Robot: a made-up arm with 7 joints. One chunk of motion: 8 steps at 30 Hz.
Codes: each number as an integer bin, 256 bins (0 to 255) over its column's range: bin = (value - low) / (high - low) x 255, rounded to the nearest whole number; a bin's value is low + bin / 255 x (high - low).
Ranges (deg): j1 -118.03..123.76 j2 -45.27..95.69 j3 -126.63..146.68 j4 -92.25..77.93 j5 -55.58..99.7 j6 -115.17..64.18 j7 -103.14..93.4
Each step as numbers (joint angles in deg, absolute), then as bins.
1 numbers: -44.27 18.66 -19.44 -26.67 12.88 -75.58 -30.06
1 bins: 78 116 100 98 112 56 95
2 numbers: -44.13 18.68 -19.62 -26.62 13.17 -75.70 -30.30
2 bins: 78 116 100 98 113 56 95
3 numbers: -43.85 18.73 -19.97 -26.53 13.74 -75.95 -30.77
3 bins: 78 116 100 98 114 56 94
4 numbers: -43.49 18.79 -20.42 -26.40 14.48 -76.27 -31.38
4 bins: 79 116 99 99 115 55 93
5 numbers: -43.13 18.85 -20.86 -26.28 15.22 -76.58 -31.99
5 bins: 79 116 99 99 116 55 92
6 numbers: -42.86 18.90 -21.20 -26.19 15.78 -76.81 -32.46
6 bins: 79 116 98 99 117 55 92
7 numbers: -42.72 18.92 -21.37 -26.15 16.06 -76.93 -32.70
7 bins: 79 116 98 99 118 54 91
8 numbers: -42.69 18.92 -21.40 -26.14 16.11 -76.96 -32.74
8 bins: 79 116 98 99 118 54 91
